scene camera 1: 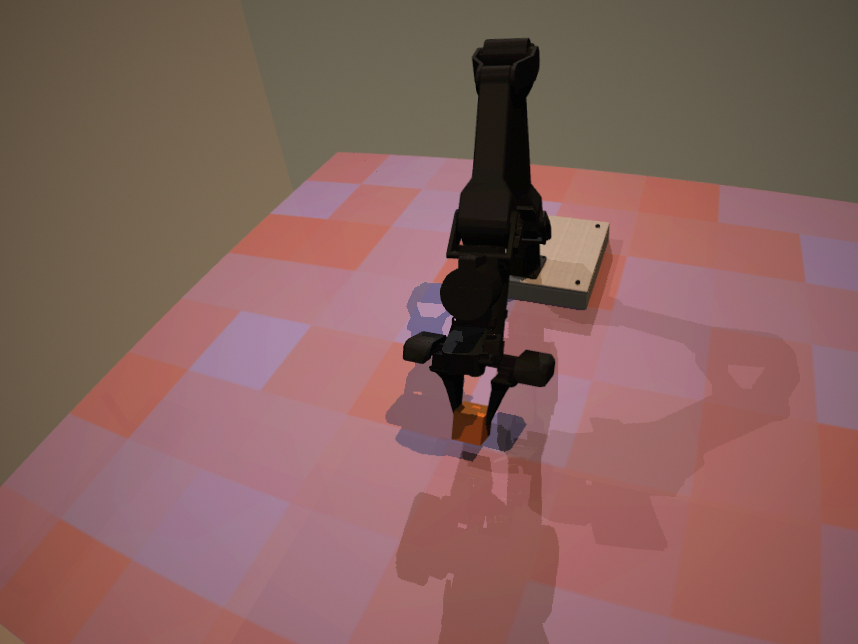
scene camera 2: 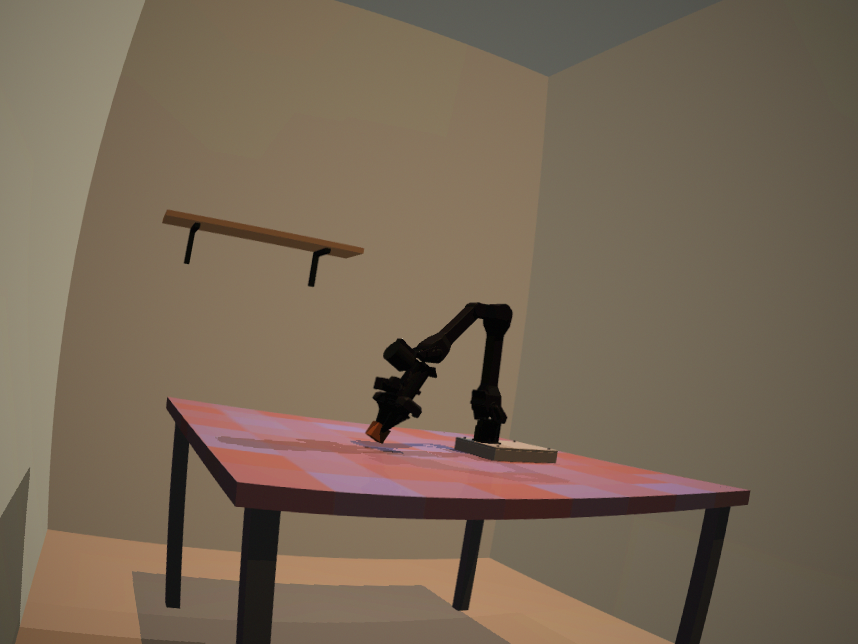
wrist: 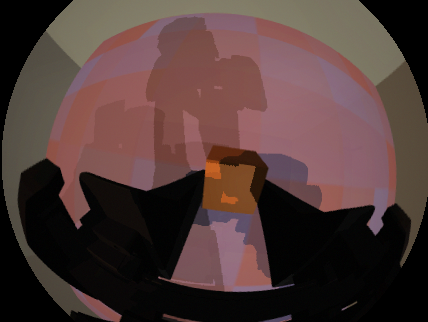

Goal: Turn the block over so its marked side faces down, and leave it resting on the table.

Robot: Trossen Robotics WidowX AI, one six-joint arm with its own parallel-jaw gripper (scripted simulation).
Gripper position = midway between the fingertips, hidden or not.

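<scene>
An orange block (scene camera 1: 469,426) is held by my gripper, and the wrist view shows me the block too (wrist: 234,178). The gripper itself (scene camera 1: 472,420) is visible to me in scene camera 2 (scene camera 2: 378,430), and I see the gripper in the wrist view as well (wrist: 232,179).
</scene>
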